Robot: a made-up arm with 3 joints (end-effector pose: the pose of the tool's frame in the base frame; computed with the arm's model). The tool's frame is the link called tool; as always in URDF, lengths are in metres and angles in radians. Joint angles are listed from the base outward.
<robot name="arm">
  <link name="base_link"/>
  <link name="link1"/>
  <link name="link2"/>
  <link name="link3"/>
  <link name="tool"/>
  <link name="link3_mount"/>
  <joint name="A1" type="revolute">
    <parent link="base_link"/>
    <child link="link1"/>
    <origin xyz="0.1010 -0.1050 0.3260" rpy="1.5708 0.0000 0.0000"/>
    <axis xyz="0 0 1"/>
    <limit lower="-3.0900" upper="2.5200"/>
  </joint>
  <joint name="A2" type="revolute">
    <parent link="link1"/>
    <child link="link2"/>
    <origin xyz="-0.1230 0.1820 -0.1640" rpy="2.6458 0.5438 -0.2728"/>
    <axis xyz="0 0 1"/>
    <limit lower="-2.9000" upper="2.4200"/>
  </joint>
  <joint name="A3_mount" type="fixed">
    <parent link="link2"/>
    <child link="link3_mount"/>
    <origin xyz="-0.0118 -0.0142 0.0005" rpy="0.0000 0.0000 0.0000"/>
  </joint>
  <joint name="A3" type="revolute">
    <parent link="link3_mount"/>
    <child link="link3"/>
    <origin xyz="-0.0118 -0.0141 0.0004" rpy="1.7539 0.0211 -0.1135"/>
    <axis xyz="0 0 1"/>
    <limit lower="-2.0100" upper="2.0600"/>
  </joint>
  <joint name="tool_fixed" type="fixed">
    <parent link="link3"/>
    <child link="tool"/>
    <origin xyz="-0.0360 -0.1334 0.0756" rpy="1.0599 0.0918 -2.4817"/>
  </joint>
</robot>
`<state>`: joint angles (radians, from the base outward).
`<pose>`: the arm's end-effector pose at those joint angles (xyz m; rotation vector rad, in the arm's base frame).
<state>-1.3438 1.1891 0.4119</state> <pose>0.3513 0.0003 0.3657 -1.2672 0.5003 -0.7348</pose>
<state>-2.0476 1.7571 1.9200</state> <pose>0.1606 0.0560 0.3397 -1.5727 2.6755 -0.4827</pose>
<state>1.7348 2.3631 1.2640</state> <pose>0.0230 -0.0547 0.2494 0.2290 -0.5778 -1.8378</pose>
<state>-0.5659 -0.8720 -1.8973</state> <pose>-0.0695 -0.0001 0.6219 0.2598 0.9167 2.4705</pose>
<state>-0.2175 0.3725 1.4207</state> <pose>0.1717 0.0977 0.5520 0.4984 0.1578 -0.7086</pose>
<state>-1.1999 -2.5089 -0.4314</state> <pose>0.1799 -0.0527 0.3708 -1.8399 0.0833 2.1760</pose>
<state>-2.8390 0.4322 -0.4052</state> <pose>0.3173 -0.0221 0.0330 -1.6561 0.7270 -0.2496</pose>
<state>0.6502 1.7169 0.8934</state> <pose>0.0235 -0.0167 0.4539 -0.4020 -0.4815 -1.5125</pose>
